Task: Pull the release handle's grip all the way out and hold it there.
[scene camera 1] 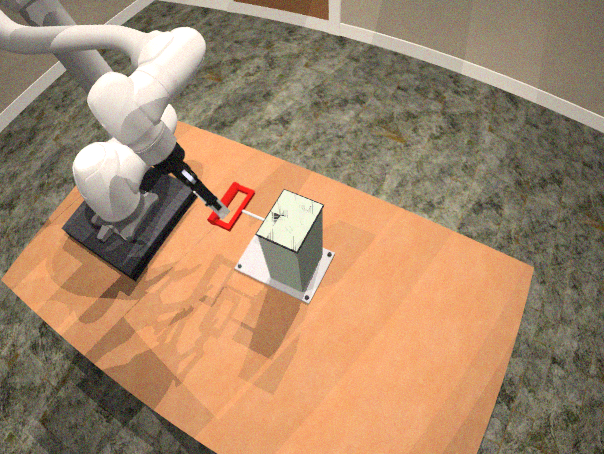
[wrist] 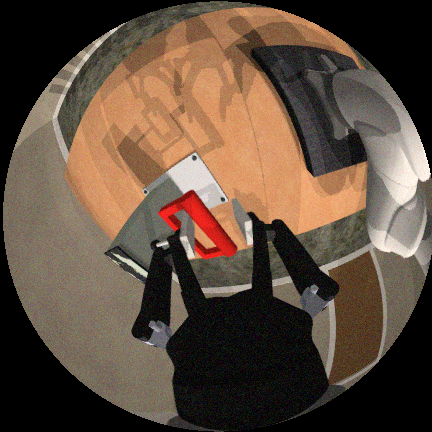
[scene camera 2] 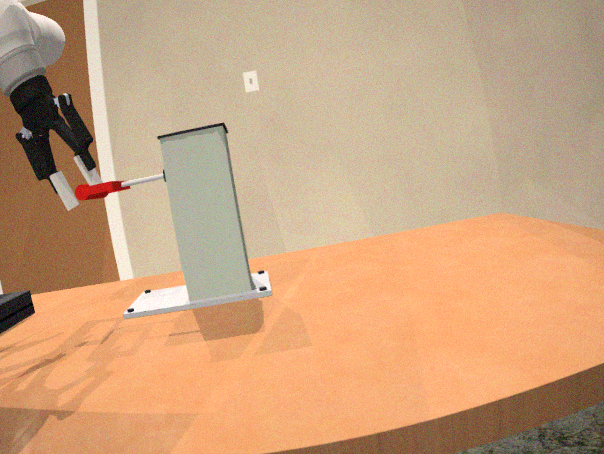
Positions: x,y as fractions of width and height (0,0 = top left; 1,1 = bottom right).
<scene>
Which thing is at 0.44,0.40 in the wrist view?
A white base plate.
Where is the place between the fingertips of my gripper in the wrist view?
0.49,0.49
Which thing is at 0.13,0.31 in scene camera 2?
My gripper.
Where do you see a white base plate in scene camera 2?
0.29,0.66
</scene>
